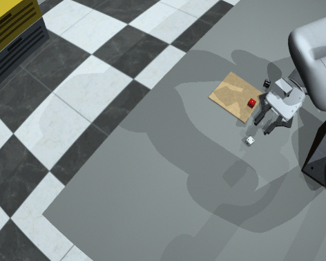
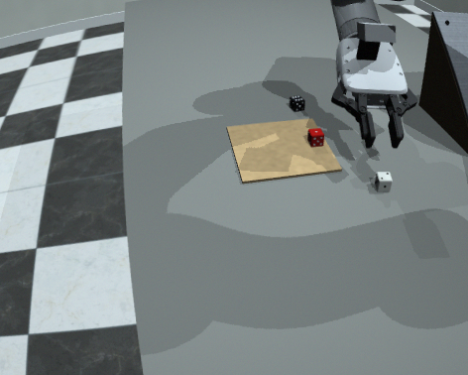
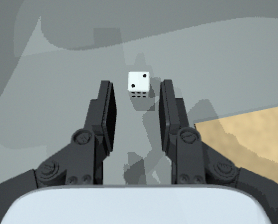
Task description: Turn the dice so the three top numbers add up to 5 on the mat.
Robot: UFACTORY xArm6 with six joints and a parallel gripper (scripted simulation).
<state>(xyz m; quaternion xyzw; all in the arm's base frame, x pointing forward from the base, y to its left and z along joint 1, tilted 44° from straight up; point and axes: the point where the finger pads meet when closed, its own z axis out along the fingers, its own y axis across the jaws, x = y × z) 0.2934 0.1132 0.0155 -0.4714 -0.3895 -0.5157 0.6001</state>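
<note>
Now: the white die 40 mm to the left of my hand and 50 mm below it. The rest, counted from my hand: red die: 80 mm ahead, 70 mm to the right, 50 mm below; tan mat: 130 mm ahead, 60 mm to the right, 60 mm below; black die: 80 mm ahead, 180 mm to the right, 50 mm below.
</note>
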